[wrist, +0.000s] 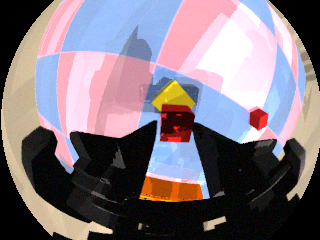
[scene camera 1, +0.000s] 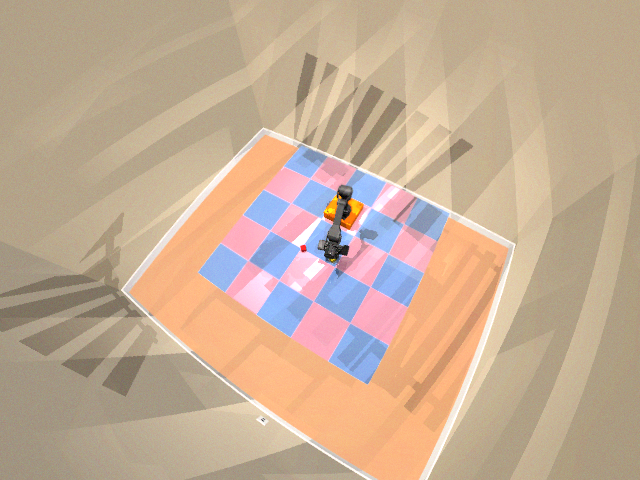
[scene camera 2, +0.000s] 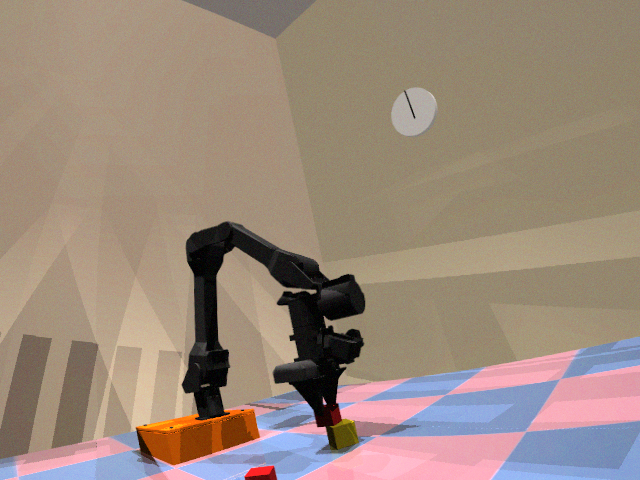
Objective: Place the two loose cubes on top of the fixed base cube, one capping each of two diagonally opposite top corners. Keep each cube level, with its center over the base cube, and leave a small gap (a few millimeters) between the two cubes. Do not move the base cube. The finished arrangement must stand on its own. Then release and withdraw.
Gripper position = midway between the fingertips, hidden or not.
Observation:
In view: the gripper (scene camera 2: pixel 326 412) and a red cube (wrist: pixel 176 121).
The gripper also shows in the wrist view (wrist: pixel 175 124).

